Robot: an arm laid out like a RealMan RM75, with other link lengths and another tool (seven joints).
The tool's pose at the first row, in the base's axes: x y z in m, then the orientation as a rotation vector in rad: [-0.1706, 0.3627, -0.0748, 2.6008, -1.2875, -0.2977]
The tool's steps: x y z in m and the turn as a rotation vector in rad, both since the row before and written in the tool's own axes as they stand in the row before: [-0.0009, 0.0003, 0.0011, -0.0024, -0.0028, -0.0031]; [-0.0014, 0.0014, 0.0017, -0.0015, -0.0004, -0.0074]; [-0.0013, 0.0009, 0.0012, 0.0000, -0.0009, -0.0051]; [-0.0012, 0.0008, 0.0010, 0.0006, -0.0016, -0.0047]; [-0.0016, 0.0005, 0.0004, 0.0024, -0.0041, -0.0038]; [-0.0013, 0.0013, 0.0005, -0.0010, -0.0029, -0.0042]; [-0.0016, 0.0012, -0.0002, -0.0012, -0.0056, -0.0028]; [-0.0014, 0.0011, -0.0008, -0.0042, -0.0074, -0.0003]
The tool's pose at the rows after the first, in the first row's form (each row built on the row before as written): [-0.1717, 0.3631, -0.0757, 2.6015, -1.2834, -0.3033]; [-0.1741, 0.3632, -0.0768, 2.6056, -1.2735, -0.3060]; [-0.1759, 0.3636, -0.0776, 2.6094, -1.2673, -0.3081]; [-0.1775, 0.3640, -0.0782, 2.6135, -1.2621, -0.3107]; [-0.1790, 0.3649, -0.0783, 2.6189, -1.2597, -0.3156]; [-0.1809, 0.3651, -0.0783, 2.6215, -1.2548, -0.3208]; [-0.1827, 0.3656, -0.0776, 2.6234, -1.2524, -0.3295]; [-0.1841, 0.3661, -0.0764, 2.6213, -1.2523, -0.3418]
